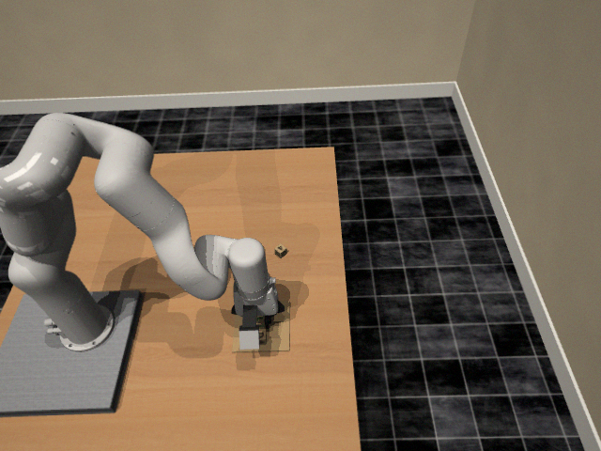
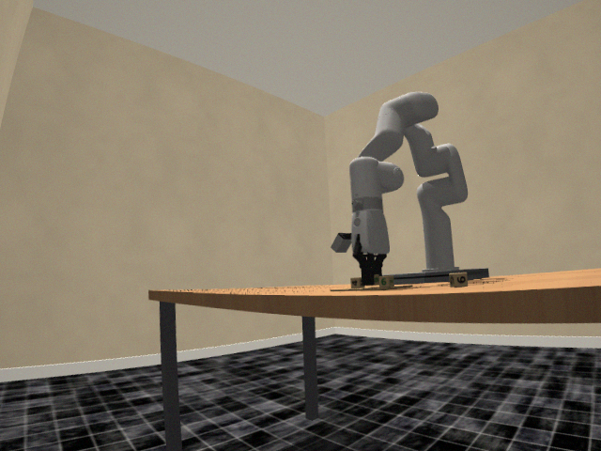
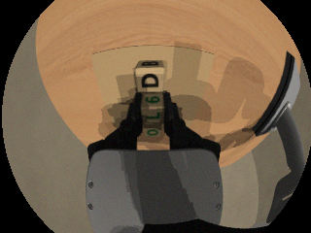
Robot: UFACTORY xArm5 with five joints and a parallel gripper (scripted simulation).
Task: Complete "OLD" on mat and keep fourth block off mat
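The tan mat is 3 cm below my hand.
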